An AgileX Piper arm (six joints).
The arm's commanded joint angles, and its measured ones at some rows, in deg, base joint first. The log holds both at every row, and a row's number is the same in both.
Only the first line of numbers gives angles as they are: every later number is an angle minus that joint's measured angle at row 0.
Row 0, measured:
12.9 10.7 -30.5 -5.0 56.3 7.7
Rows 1 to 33, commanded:
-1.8 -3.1 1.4 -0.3 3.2 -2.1
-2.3 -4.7 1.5 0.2 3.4 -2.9
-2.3 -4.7 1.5 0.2 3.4 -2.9
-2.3 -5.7 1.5 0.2 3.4 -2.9
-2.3 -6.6 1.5 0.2 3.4 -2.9
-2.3 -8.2 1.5 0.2 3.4 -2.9
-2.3 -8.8 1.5 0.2 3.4 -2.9
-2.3 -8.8 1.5 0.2 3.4 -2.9
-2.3 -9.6 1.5 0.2 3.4 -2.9
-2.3 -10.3 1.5 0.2 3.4 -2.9
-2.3 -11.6 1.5 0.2 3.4 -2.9
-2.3 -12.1 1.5 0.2 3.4 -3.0
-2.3 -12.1 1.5 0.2 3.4 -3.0
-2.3 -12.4 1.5 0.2 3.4 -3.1
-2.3 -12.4 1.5 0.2 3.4 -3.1
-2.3 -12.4 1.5 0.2 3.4 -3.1
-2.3 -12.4 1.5 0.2 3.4 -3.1
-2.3 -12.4 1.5 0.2 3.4 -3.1
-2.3 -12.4 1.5 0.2 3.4 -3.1
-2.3 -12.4 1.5 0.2 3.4 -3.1
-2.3 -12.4 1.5 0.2 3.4 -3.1
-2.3 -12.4 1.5 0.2 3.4 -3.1
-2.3 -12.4 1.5 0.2 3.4 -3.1
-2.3 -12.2 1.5 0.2 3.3 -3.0
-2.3 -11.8 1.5 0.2 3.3 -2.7
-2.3 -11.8 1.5 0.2 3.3 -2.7
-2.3 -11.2 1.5 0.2 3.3 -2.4
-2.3 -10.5 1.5 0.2 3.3 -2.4
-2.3 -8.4 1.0 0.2 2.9 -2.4
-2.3 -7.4 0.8 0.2 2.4 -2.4
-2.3 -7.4 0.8 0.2 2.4 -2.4
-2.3 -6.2 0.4 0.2 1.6 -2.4
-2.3 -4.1 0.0 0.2 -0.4 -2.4
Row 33, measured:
-1.9 -6.5 1.0 0.4 2.5 -2.3
